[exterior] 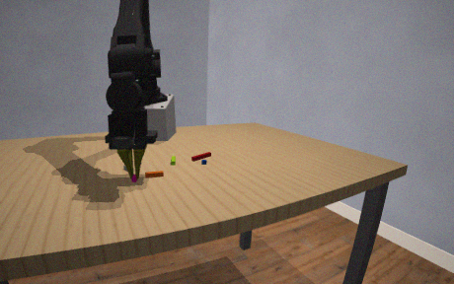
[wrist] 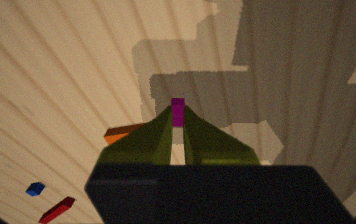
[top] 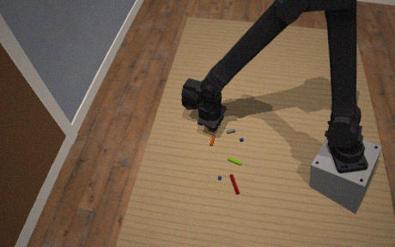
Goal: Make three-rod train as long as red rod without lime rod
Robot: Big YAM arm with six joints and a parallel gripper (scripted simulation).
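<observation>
My hand is 5 cm to the right of the orange rod and 1 cm above it. The rest, counted from my hand: magenta rod 1 cm below; then lime rod 7 cm behind, 13 cm to the left, 1 cm below; then grey rod 7 cm behind, 1 cm to the left, 1 cm below.
</observation>
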